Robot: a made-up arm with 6 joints.
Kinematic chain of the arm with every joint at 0, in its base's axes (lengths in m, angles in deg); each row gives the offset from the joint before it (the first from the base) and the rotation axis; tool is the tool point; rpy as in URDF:
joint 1: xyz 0 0 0.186 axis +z
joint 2: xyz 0 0 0 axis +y
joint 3: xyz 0.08 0 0.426 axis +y
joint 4: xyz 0.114 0 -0.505 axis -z
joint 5: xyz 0 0 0 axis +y
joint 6: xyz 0.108 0 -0.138 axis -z
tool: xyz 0 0 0 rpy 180 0 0
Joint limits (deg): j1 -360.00..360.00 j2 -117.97..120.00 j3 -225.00..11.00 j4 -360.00..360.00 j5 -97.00..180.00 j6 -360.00..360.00
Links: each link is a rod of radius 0.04 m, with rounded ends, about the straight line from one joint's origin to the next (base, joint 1, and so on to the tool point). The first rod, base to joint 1, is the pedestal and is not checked.
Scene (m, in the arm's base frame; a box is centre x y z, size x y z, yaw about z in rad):
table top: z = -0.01
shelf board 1: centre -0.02 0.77 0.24 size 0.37 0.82 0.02 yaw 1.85
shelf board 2: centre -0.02 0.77 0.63 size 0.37 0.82 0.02 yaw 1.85
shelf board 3: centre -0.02 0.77 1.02 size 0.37 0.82 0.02 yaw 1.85
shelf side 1: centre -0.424 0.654 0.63 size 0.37 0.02 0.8 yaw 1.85
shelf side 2: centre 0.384 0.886 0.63 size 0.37 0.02 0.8 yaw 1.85
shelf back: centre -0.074 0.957 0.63 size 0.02 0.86 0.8 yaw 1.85
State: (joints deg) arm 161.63 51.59 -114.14 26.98 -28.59 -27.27
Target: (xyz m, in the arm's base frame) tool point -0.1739 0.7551 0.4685
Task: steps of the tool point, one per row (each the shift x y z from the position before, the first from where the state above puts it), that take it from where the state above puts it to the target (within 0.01 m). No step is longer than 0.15 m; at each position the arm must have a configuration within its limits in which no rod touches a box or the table.
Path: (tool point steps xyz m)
1: 0.0926 0.0102 0.0745
2: 0.1138 -0.0028 0.0512
3: 0.1291 -0.0172 0.0258
4: 0.1369 -0.0314 -0.0001
5: 0.1047 0.0489 -0.0068
6: 0.1048 0.0221 -0.0078
7: 0.0986 -0.0028 -0.0090
8: 0.0873 -0.0239 -0.0108
9: -0.0306 0.0932 0.0156
10: -0.0281 0.0931 0.0053
11: -0.0250 0.0909 -0.0054
12: -0.0206 0.0866 -0.0155

